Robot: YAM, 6 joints.
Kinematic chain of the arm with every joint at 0, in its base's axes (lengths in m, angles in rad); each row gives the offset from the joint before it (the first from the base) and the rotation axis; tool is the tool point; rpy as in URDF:
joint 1: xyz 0 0 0.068 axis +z
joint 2: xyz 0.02 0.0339 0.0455 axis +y
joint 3: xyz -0.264 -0.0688 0 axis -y
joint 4: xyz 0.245 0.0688 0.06 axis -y
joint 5: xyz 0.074 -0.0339 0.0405 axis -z
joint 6: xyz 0.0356 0 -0.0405 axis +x
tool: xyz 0 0 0 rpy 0 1.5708 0
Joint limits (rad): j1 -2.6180..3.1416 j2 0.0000..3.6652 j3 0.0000..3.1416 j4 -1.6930..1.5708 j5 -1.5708..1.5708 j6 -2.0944..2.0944
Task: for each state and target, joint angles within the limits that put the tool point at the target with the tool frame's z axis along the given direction. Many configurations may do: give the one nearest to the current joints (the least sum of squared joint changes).
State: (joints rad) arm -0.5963 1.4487 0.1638 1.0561 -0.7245 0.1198
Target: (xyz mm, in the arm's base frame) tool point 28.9 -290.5 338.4 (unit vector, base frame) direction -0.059 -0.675 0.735
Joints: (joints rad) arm -1.4550 1.4810 0.7490 1.5684 0.1371 0.1198
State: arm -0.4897 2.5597 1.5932 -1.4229 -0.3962 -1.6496
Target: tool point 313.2 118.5 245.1 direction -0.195 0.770 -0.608
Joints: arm 0.2772 1.7984 1.4390 -1.1733 -0.9169 -1.6496
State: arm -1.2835 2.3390 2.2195 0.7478 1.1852 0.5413
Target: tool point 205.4 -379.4 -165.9 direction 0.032 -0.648 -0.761
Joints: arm -1.0503 2.9746 1.5100 0.5435 0.2989 0.5413
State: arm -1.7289 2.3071 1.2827 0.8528 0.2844 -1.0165
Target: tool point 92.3 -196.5 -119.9 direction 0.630 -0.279 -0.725
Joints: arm -1.2124 2.8368 0.5587 1.2942 -0.5144 -1.0165
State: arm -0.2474 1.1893 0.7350 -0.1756 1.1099 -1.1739
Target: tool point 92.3 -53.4 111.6 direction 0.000 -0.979 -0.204
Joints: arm -0.1983 0.6815 0.0025 -0.1344 1.2862 -1.1739
